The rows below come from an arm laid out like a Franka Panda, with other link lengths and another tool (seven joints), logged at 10 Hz.
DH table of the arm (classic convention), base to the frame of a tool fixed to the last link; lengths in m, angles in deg. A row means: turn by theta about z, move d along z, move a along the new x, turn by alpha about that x. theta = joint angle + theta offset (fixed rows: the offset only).
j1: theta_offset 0, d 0.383, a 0, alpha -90
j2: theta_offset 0, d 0, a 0, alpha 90
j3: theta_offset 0, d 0.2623, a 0.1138, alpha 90
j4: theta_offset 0, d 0, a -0.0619, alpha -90
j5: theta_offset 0, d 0.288, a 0, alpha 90
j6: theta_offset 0, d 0, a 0.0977, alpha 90
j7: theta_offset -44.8, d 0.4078, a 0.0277, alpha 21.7
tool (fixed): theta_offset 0, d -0.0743, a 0, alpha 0
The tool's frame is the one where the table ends.
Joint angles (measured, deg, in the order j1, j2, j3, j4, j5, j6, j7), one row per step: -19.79 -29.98 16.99 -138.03 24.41 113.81 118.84; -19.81 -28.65 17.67 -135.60 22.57 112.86 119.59; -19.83 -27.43 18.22 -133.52 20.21 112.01 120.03; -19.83 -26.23 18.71 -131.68 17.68 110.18 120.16; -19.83 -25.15 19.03 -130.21 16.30 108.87 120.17; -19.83 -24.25 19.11 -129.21 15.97 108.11 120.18; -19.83 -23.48 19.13 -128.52 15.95 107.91 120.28; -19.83 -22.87 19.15 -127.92 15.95 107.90 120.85; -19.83 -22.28 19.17 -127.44 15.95 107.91 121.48; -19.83 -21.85 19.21 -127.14 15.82 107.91 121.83; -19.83 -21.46 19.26 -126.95 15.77 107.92 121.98
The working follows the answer.
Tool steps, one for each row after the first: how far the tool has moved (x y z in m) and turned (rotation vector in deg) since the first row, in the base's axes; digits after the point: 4 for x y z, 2 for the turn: 0.0057 -0.0017 0.0050 -1.50 0.26 1.01; 0.0100 -0.0072 0.0086 -3.50 0.60 2.24; 0.0076 -0.0133 0.0091 -5.51 2.02 3.89; 0.0070 -0.0158 0.0096 -6.48 3.01 4.98; 0.0075 -0.0153 0.0093 -6.45 3.63 5.41; 0.0096 -0.0143 0.0088 -6.21 3.87 5.47; 0.0122 -0.0133 0.0089 -5.98 3.96 5.01; 0.0142 -0.0123 0.0084 -5.75 4.13 4.48; 0.0152 -0.0123 0.0076 -5.73 4.31 4.26; 0.0159 -0.0119 0.0063 -5.65 4.51 4.20
Tool pose at each row, in the base's axes (x y z in m, rotation vector in deg; rounded; the steps above come from the unrounded poses): 0.3799 0.0396 0.2991 -105.24 105.50 -14.95; 0.3856 0.0379 0.3042 -107.25 104.97 -15.81; 0.3898 0.0324 0.3077 -109.82 104.34 -17.03; 0.3875 0.0263 0.3083 -113.27 103.96 -17.14; 0.3868 0.0238 0.3087 -115.33 103.67 -16.80; 0.3874 0.0243 0.3084 -115.98 103.64 -16.06; 0.3895 0.0253 0.3079 -115.98 103.69 -15.58; 0.3921 0.0263 0.3080 -115.47 104.18 -15.45; 0.3940 0.0272 0.3075 -114.94 104.81 -15.27; 0.3951 0.0273 0.3067 -114.81 105.16 -15.16; 0.3957 0.0277 0.3054 -114.81 105.33 -14.93

